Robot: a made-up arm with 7 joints. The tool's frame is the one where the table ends. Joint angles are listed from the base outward.
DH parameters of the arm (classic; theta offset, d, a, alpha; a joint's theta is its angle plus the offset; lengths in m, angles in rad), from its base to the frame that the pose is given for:
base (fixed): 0 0.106 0 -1.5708
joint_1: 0 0.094 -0.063 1.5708
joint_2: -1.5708 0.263 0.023 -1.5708
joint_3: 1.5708 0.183 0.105 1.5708
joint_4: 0 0.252 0.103 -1.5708
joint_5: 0 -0.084 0.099 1.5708
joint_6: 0 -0.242 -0.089 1.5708
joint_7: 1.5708 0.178 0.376 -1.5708
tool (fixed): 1.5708 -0.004 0 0
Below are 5 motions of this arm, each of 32 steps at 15 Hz.
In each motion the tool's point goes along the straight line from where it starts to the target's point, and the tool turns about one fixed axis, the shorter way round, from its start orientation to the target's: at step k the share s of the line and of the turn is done. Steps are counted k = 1, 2, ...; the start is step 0. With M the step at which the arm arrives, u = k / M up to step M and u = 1 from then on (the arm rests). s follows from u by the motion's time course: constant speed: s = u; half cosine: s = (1 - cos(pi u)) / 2; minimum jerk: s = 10 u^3 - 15 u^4 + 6 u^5.
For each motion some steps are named. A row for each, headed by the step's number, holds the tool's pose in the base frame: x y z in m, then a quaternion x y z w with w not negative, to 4 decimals.
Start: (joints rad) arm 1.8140 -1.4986 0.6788 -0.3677 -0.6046 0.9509 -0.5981
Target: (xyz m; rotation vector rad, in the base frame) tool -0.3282 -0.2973 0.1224 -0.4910 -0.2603 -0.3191
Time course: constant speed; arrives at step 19
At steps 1, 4, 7, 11, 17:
1: -0.2757 0.0748 0.3932 -0.3255 0.2973 -0.3360 0.8323
4: -0.2845 0.0128 0.3481 -0.3164 0.2286 -0.3107 0.8667
7: -0.2932 -0.0492 0.3030 -0.3053 0.1585 -0.2832 0.8953
11: -0.3049 -0.1319 0.2428 -0.2872 0.0634 -0.2438 0.9241
17: -0.3224 -0.2560 0.1525 -0.2540 -0.0803 -0.1794 0.9470

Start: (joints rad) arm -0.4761 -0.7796 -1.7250 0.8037 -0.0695 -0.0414 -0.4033
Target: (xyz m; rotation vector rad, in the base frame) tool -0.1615 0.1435 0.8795 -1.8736 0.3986 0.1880
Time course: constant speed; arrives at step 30
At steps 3, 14, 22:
3: -0.4932 -0.2894 0.6414 -0.6365 -0.1073 -0.1043 0.7566
14: -0.3581 -0.1131 0.7384 -0.7179 0.0061 -0.0295 0.6955
22: -0.2598 0.0152 0.8090 -0.7641 0.0887 0.0255 0.6384

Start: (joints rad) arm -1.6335 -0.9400 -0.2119 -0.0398 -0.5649 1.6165 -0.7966
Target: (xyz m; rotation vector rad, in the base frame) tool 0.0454 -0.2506 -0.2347 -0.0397 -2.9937 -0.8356
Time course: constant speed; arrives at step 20
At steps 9, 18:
9: 0.0698 -0.3510 -0.2182 -0.1425 -0.9651 -0.1582 0.1526
18: 0.0498 -0.2689 -0.2317 -0.0366 -0.9668 -0.2495 0.0416

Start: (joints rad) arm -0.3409 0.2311 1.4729 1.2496 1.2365 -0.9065 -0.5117
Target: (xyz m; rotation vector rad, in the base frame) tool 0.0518 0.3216 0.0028 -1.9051 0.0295 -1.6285
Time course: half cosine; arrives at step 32
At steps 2, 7, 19, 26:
2: 0.1259 0.5171 0.1096 0.7767 -0.2838 0.5511 0.1123
7: 0.1182 0.4966 0.0984 0.7807 -0.2575 0.5654 0.0671
19: 0.0784 0.3916 0.0411 -0.7653 0.1131 -0.6121 0.1639
26: 0.0581 0.3382 0.0119 -0.7346 0.0356 -0.6179 0.2778

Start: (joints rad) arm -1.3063 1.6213 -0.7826 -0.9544 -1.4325 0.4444 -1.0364
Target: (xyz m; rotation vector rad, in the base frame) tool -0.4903 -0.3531 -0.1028 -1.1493 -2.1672 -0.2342
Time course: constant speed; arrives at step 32
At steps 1, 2, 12, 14, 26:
1: -0.4805 0.0380 0.7143 -0.8673 -0.2907 0.1381 0.3798
2: -0.4808 0.0254 0.6879 -0.8600 -0.3124 0.1313 0.3815
12: -0.4840 -0.1008 0.4243 -0.7607 -0.5177 0.0596 0.3869
14: -0.4846 -0.1260 0.3716 -0.7354 -0.5556 0.0447 0.3853
26: -0.4884 -0.2774 0.0553 -0.5505 -0.7531 -0.0455 0.3574

